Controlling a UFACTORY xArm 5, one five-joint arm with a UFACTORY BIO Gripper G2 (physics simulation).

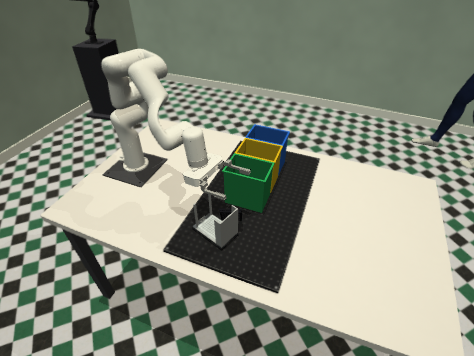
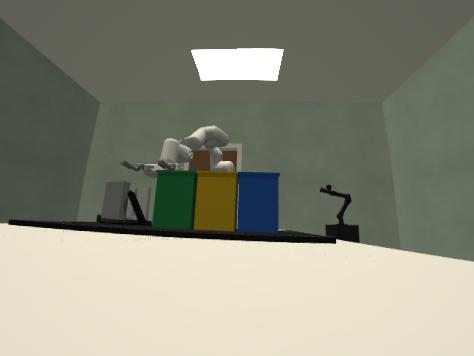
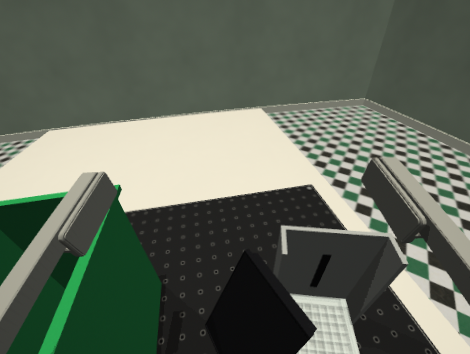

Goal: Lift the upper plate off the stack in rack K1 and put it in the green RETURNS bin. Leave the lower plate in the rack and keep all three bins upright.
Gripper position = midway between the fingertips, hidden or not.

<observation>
In view: the gripper (image 1: 238, 184).
The gripper also shows in image 3 (image 3: 237, 174).
</observation>
